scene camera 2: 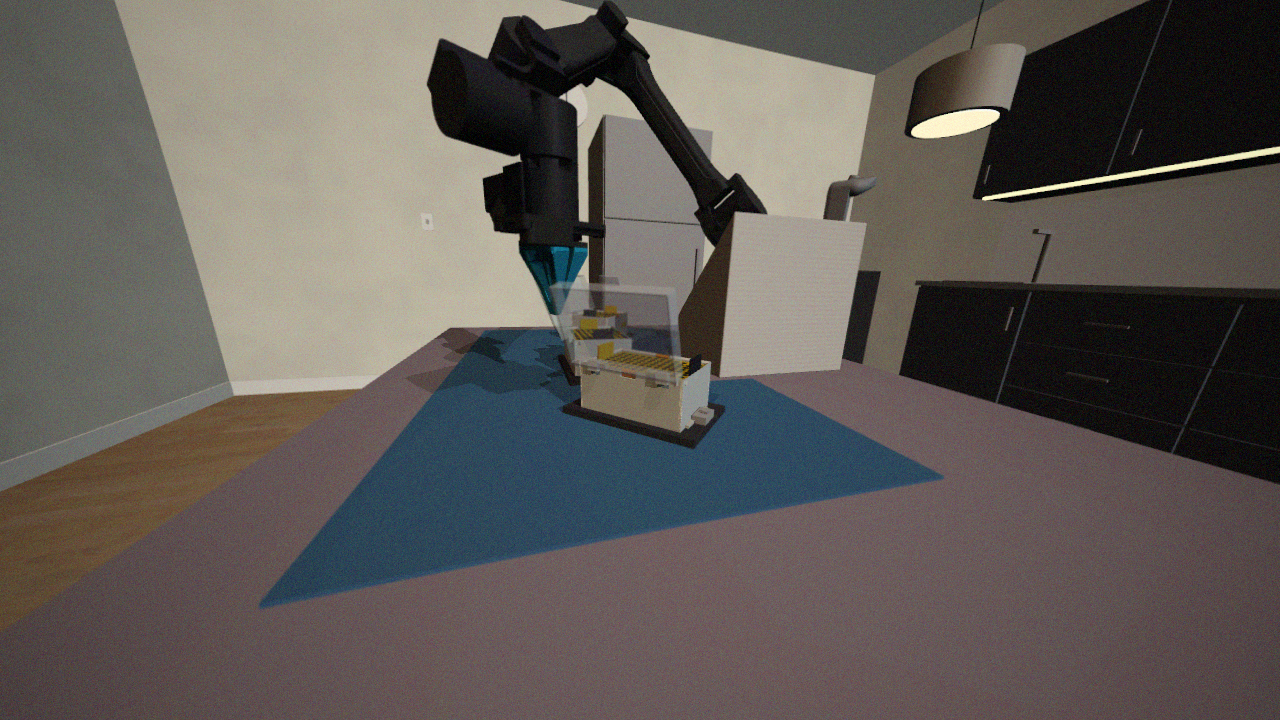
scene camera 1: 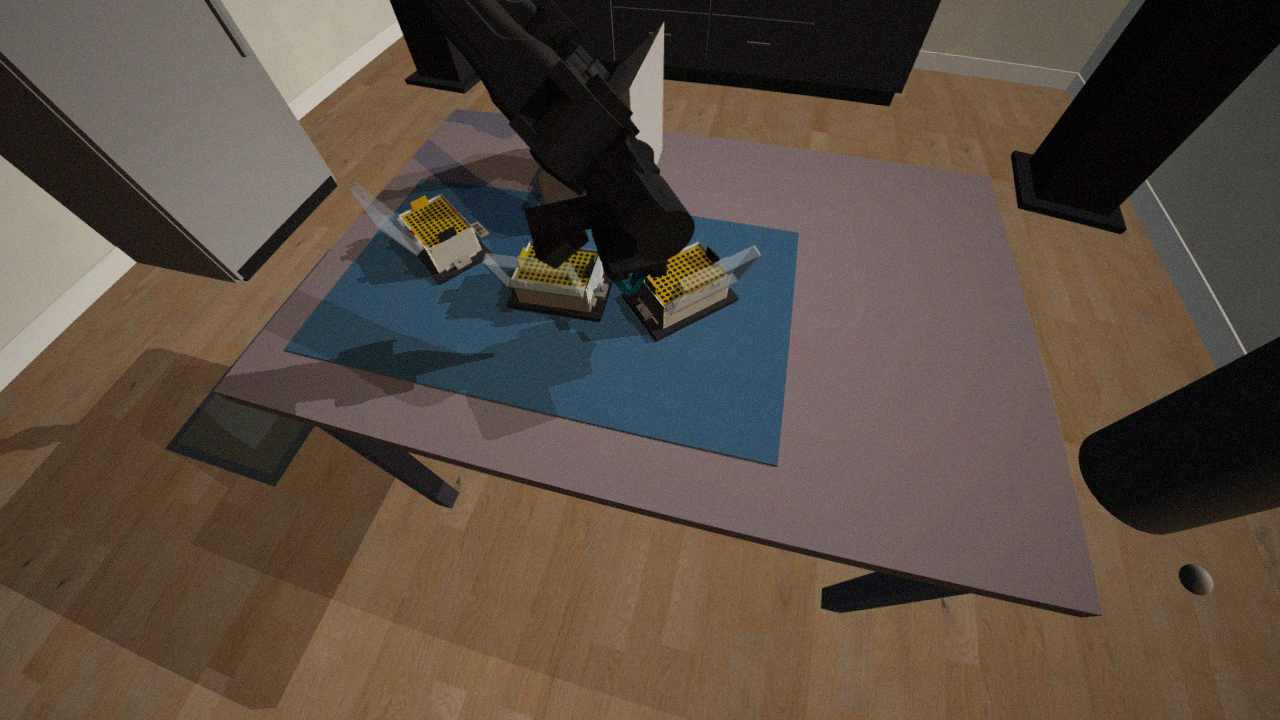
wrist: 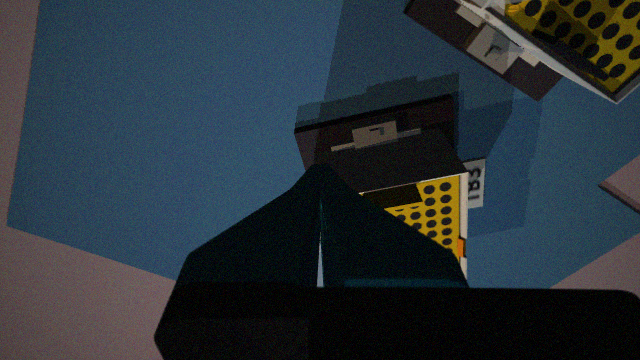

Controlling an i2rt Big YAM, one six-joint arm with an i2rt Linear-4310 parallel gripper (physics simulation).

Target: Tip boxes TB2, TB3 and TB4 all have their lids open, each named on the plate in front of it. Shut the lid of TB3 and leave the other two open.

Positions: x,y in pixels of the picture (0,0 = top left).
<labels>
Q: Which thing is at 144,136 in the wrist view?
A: A blue mat.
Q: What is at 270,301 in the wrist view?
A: My gripper.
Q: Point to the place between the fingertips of my gripper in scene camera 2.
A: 555,314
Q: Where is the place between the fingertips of my gripper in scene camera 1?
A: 629,293
</labels>
